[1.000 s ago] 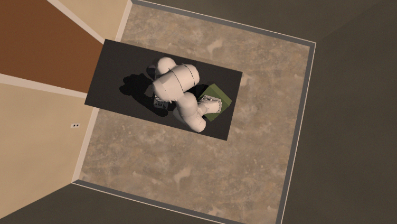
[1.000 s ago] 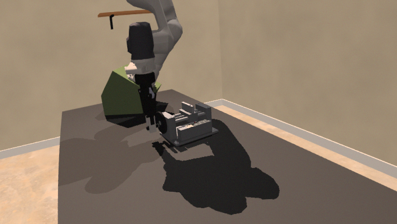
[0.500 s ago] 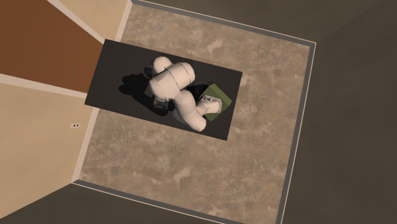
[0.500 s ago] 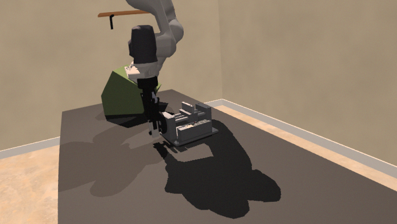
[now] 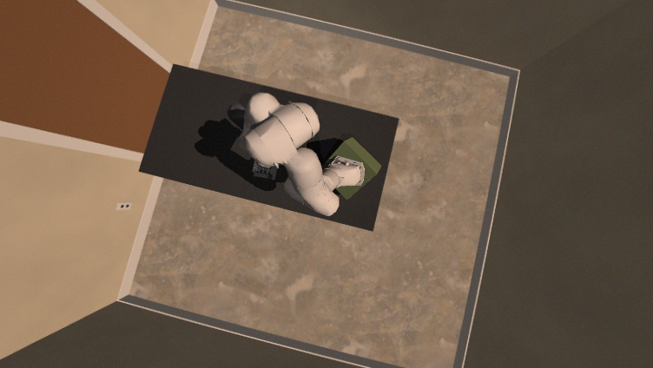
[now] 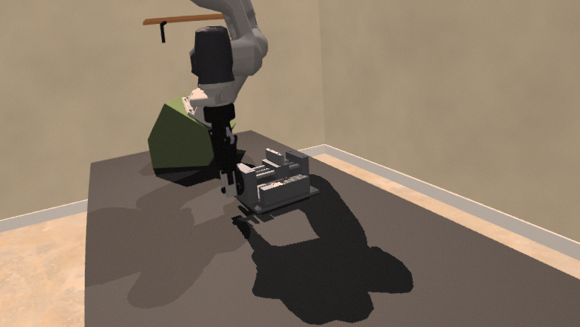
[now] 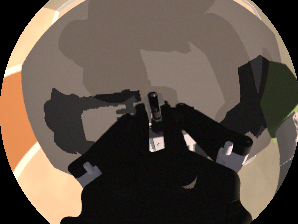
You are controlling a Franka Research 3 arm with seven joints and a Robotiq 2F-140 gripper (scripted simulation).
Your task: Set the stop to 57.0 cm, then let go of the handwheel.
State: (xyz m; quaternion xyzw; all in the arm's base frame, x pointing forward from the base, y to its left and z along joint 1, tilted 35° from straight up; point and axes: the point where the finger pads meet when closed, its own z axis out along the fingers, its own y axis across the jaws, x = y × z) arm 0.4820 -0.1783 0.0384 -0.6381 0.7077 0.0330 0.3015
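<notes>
The handwheel lies 20 mm to the left of my hand, 10 mm below it and 10 mm behind it. The rest, counted from my hand: grey stop fixture: 160 mm to the left, 20 mm behind, 10 mm above.
</notes>
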